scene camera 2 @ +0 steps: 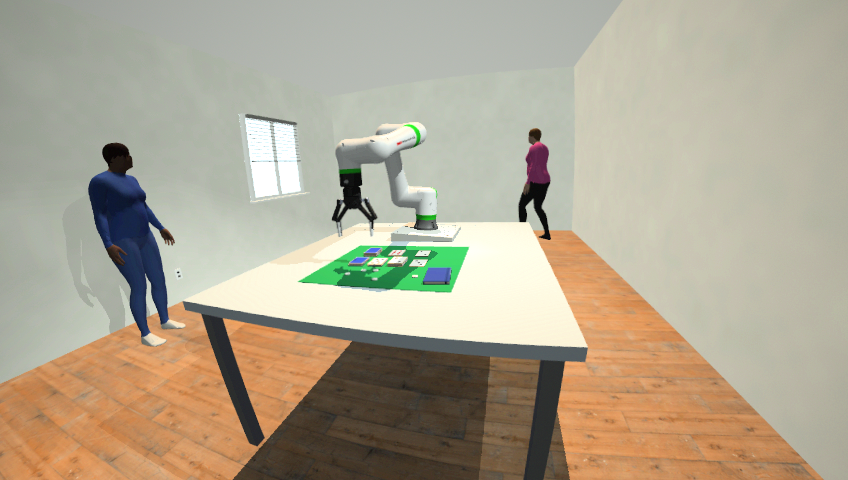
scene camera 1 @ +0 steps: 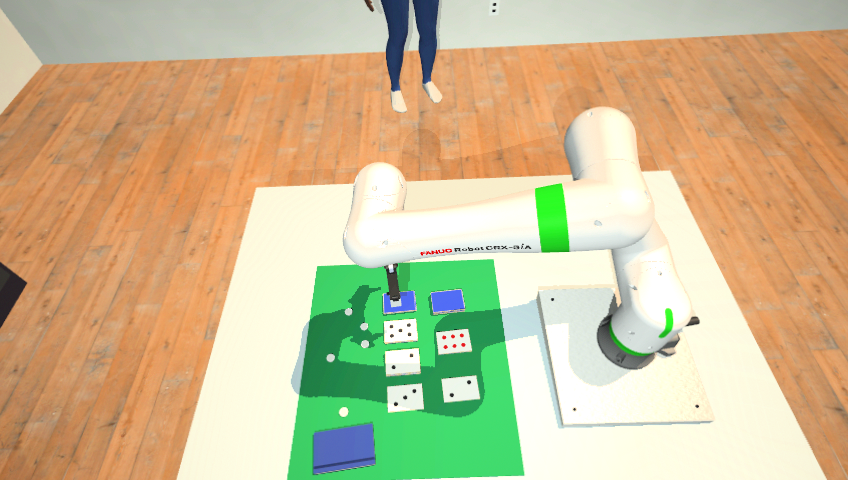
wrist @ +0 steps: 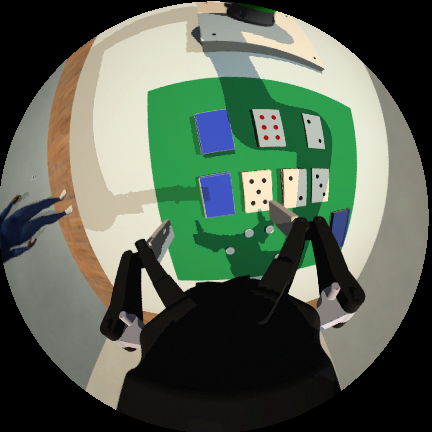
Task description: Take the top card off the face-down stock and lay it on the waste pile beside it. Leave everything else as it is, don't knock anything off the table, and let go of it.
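Seen in the pictures: gripper, between the fingertips: [scene camera 2: 356,236] [wrist: 219,218]; arm's base, origin of its link: [scene camera 2: 425,227] [scene camera 1: 626,341].
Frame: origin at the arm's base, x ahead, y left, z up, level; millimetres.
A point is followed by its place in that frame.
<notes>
Two face-down blue piles lie side by side on the green mat [scene camera 1: 476,276] @[y -289, x 324, z -32 mm] [scene camera 2: 324,277] @[y -325, x 745, z -33 mm] [wrist: 170,110] @[y -295, x 346, z -32 mm]. One blue pile [scene camera 1: 407,304] @[y -227, x 541, z -20 mm] [scene camera 2: 357,261] @[y -241, x 583, z -20 mm] [wrist: 217,192] @[y -238, x 555, z -21 mm] is beside the white five-dot card pile [scene camera 1: 395,337] @[y -133, x 588, z -23 mm] [scene camera 2: 377,261] @[y -151, x 577, z -24 mm] [wrist: 250,192] @[y -169, x 571, z -23 mm]. The other blue pile [scene camera 1: 447,301] @[y -212, x 428, z -15 mm] [scene camera 2: 372,252] @[y -209, x 460, z -17 mm] [wrist: 214,132] @[y -216, x 433, z -15 mm] is nearer the arm's base. The frames do not name the stock or the waste pile. My gripper [scene camera 1: 393,295] @[y -239, x 570, z 90 mm] [scene camera 2: 355,232] @[y -239, x 570, z 90 mm] [wrist: 219,218] @[y -239, x 570, z 90 mm] is wide open and empty, and hangs clearly above the mat near the first blue pile. In scene camera 1 it hides part of that pile.
Other face-up cards include the six-red-dot card [scene camera 1: 453,341] @[y -94, x 436, z -27 mm] [scene camera 2: 396,252] @[y -97, x 435, z -26 mm] [wrist: 268,128] @[y -98, x 439, z -27 mm], a two-dot pile [scene camera 1: 402,362] @[y -57, x 579, z -18 mm] [wrist: 294,188] @[y -63, x 579, z -18 mm] and a three-dot card [scene camera 1: 413,401] @[y 44, x 567, z -30 mm] [wrist: 320,192] @[y 30, x 606, z -30 mm]. Small white discs [scene camera 1: 364,343] [wrist: 249,233] lie beside them. A dark blue box [scene camera 1: 343,446] @[y 121, x 745, z -20 mm] [scene camera 2: 437,275] @[y 123, x 761, z -20 mm] [wrist: 340,227] @[y 128, x 732, z -21 mm] lies at the mat's edge.
</notes>
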